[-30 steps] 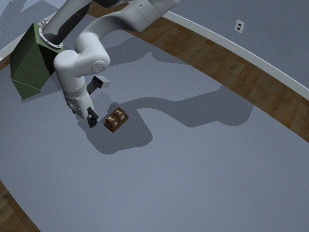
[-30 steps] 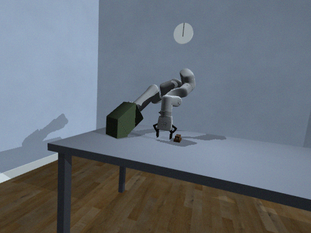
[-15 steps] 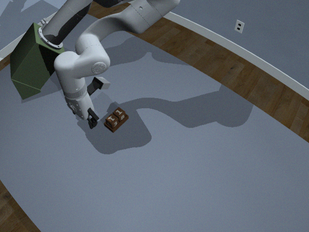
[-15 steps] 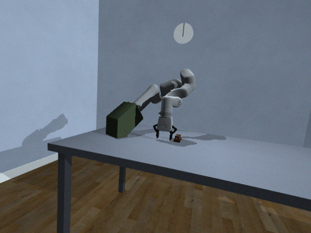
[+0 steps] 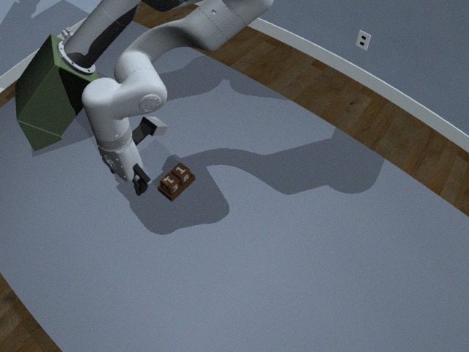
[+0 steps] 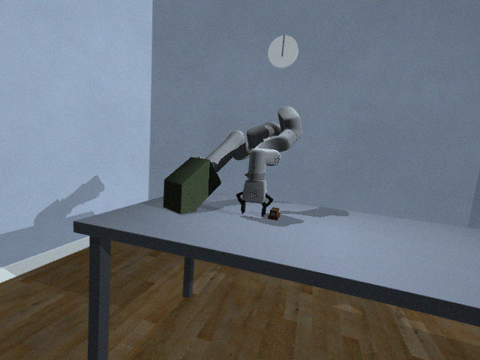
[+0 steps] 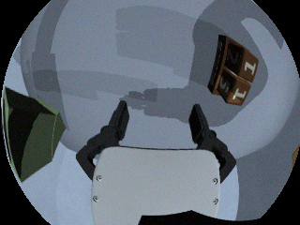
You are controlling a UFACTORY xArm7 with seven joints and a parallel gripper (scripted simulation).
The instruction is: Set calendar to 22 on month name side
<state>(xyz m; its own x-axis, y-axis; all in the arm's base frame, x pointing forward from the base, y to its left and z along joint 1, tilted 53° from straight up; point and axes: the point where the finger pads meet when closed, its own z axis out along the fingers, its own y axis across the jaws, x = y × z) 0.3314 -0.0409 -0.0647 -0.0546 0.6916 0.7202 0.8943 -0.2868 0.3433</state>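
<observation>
Right now the brown cube is 8 cm ahead of my hand and 9 cm to the left of it. Also, from my hand: brown tray (8 cm ahead, 7 cm to the left, 2 cm below).
</observation>
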